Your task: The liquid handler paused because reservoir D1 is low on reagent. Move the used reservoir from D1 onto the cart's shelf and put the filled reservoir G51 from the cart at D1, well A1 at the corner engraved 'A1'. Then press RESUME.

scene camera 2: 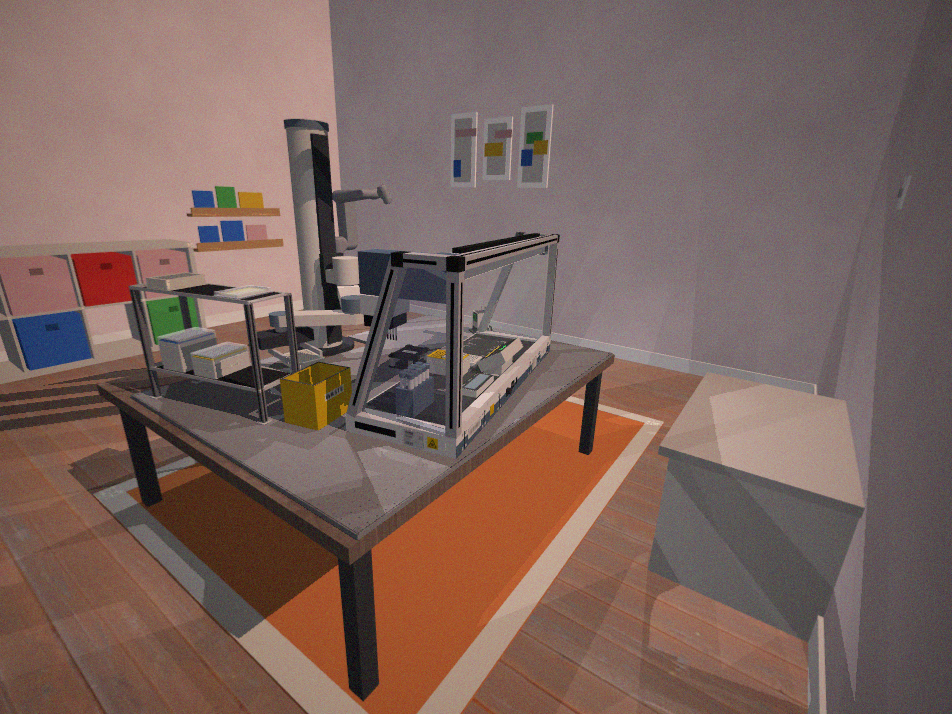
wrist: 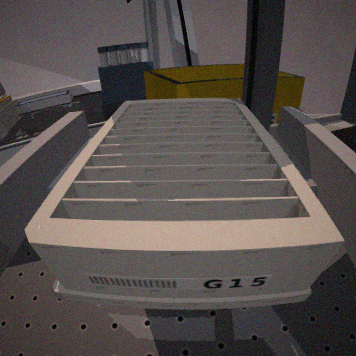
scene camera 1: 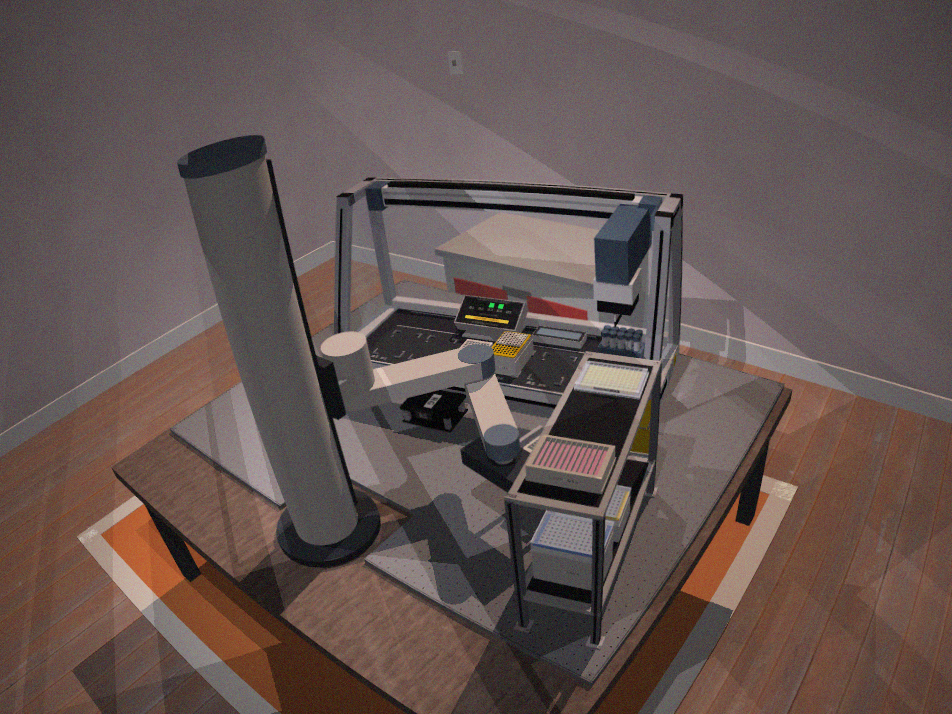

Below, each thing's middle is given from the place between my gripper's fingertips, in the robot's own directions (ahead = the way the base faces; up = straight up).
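My gripper's 16 cm short of the yellow waste bin [scene camera 2: 313, 397], and it's 7 cm to the left of the bin and 6 cm above it. There's a pale plate [scene camera 1: 596, 377] as well, and that's 3 cm behind my hand, 15 cm to the right of it and 23 cm above it.
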